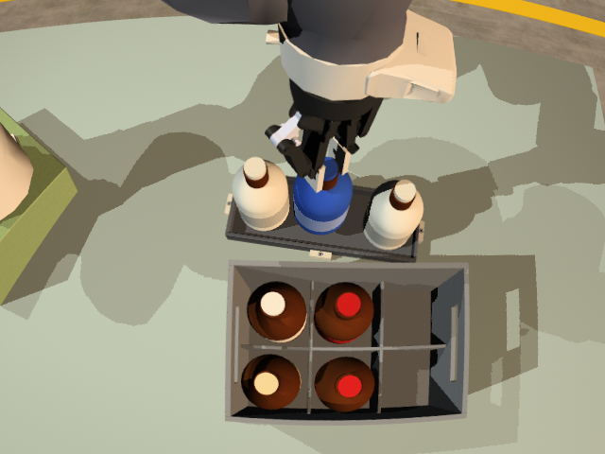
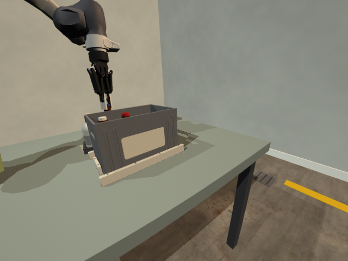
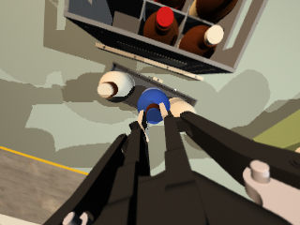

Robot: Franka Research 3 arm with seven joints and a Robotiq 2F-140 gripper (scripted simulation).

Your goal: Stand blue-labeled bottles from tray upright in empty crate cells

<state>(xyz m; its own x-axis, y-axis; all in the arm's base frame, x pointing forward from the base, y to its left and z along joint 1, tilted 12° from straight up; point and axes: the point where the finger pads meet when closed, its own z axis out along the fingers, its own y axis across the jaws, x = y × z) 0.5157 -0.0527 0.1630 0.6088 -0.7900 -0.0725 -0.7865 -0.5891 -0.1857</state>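
Now: hand 9 cm above the blue-labeled bottle. From my hand the other things lie so: grey crate (3 cm ahead, 20 cm to the right, 12 cm below); cream-labeled bottle (8 cm behind, 1 cm to the left, 12 cm below); dark tray (1 cm ahead, 19 cm below).
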